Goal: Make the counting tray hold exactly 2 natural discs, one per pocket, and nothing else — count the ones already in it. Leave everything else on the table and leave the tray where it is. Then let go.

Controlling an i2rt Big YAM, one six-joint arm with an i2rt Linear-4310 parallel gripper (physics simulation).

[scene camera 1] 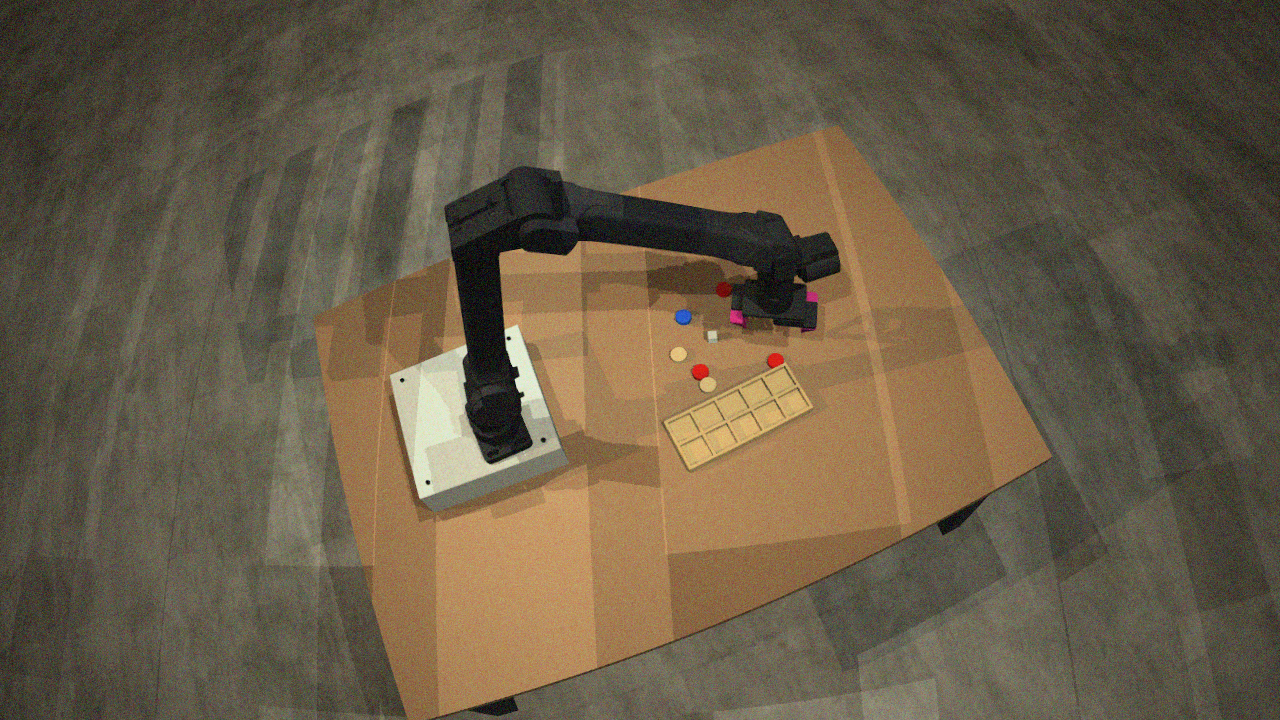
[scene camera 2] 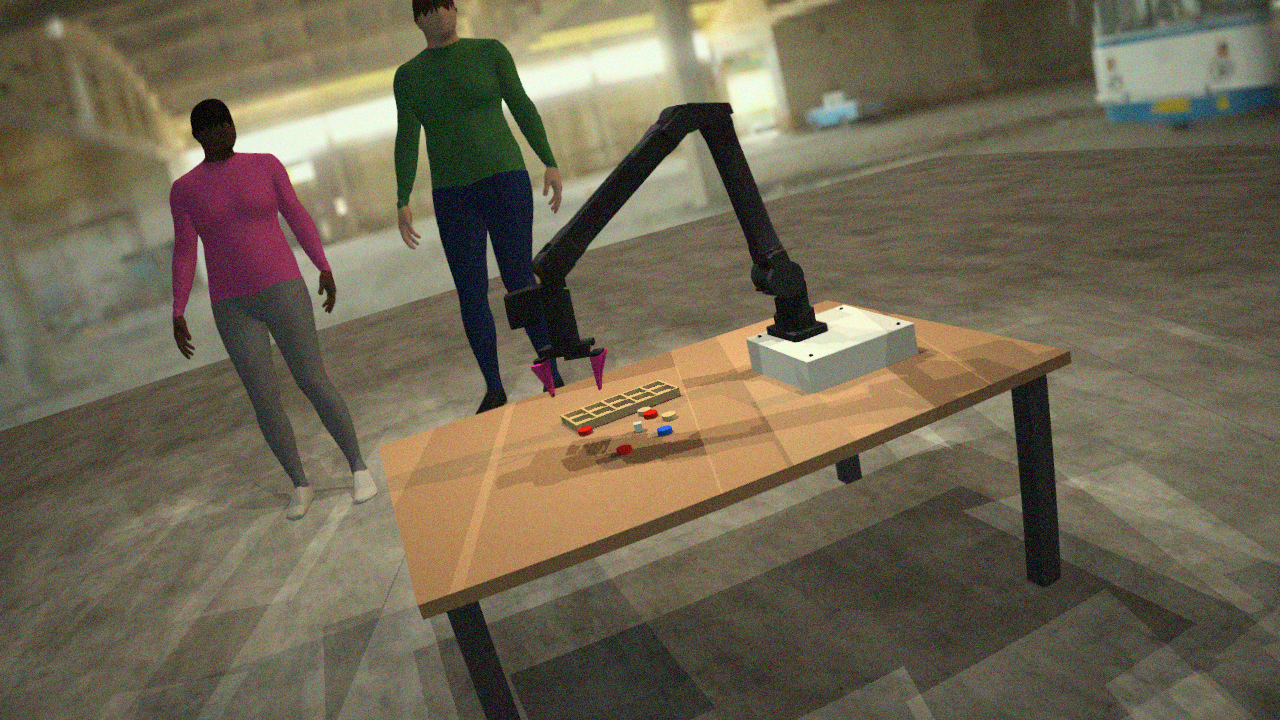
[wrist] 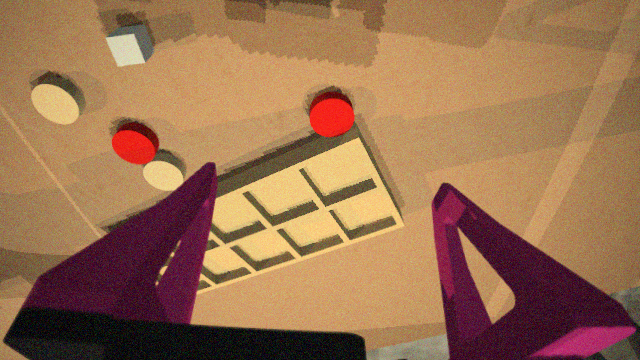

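The counting tray (scene camera 1: 751, 437) (scene camera 2: 617, 413) (wrist: 280, 161) is pale wood with two rows of pockets; no disc shows in them in scene camera 1. One natural disc (scene camera 1: 678, 353) (scene camera 2: 668, 416) (wrist: 55, 104) lies on the table away from the tray. Another natural disc (scene camera 1: 708, 385) (wrist: 163, 175) lies close to the tray's long side, against or very near a red disc (scene camera 1: 699, 370) (scene camera 2: 649, 413) (wrist: 134, 145). My gripper (scene camera 1: 773, 315) (scene camera 2: 575, 391) (wrist: 330, 183) is open and empty, high above the table; in the wrist view its left finger hides part of the tray.
A second red disc (scene camera 1: 775, 360) (scene camera 2: 584, 430) (wrist: 331, 116) lies at the tray's far corner. A third red disc (scene camera 1: 723, 289) (scene camera 2: 623, 449), a blue disc (scene camera 1: 682, 317) (scene camera 2: 664, 430) and a small white cube (scene camera 1: 712, 336) (scene camera 2: 638, 427) (wrist: 127, 49) are farther from the tray.
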